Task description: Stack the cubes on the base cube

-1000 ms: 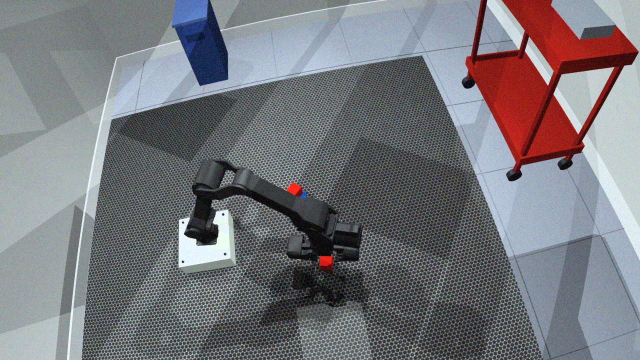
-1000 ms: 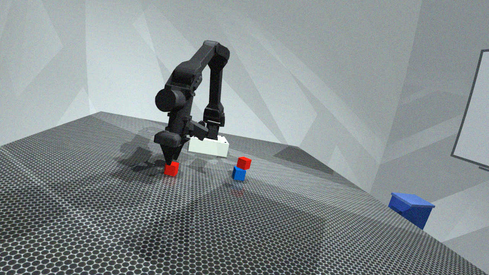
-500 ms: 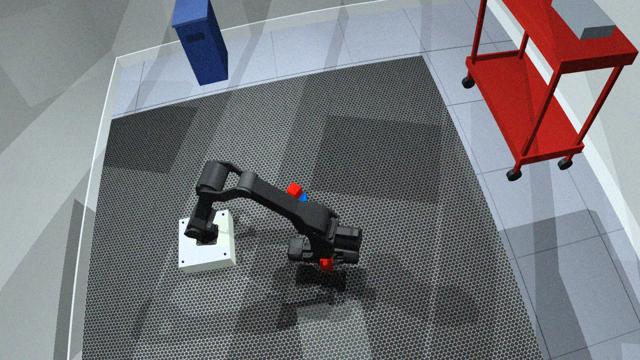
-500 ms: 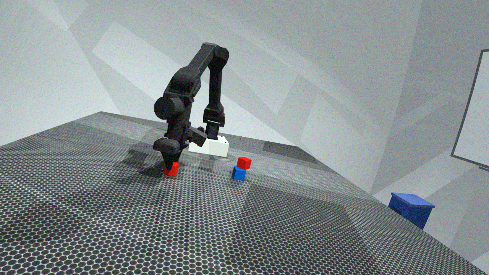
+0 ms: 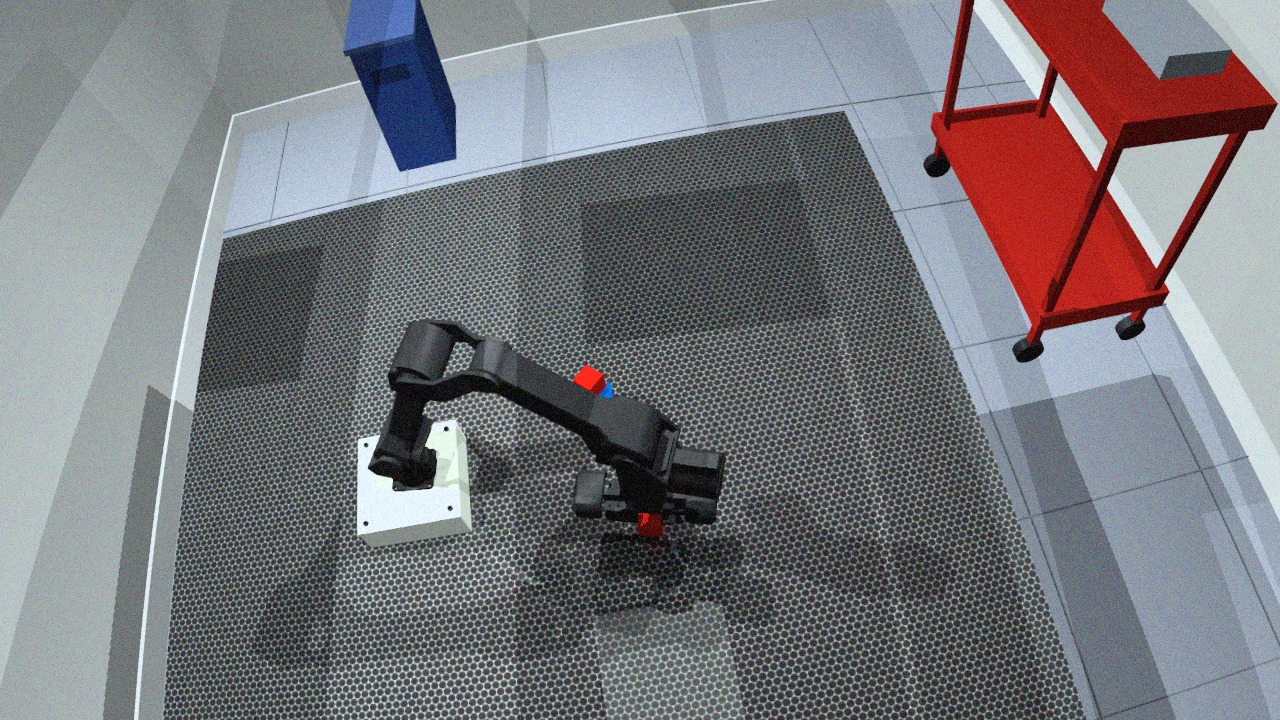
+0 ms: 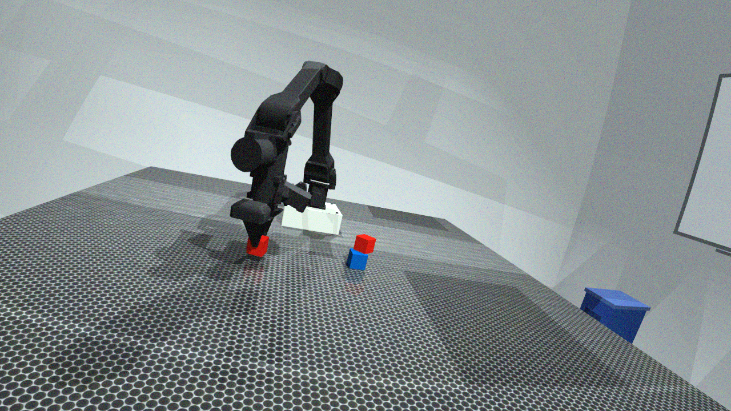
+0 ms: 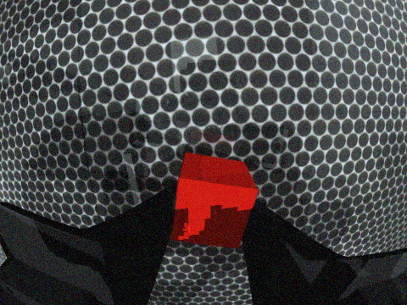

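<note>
My gripper tip is 7 cm past the blue base cube, 21 cm to the right of it and 1 cm above it.
</note>
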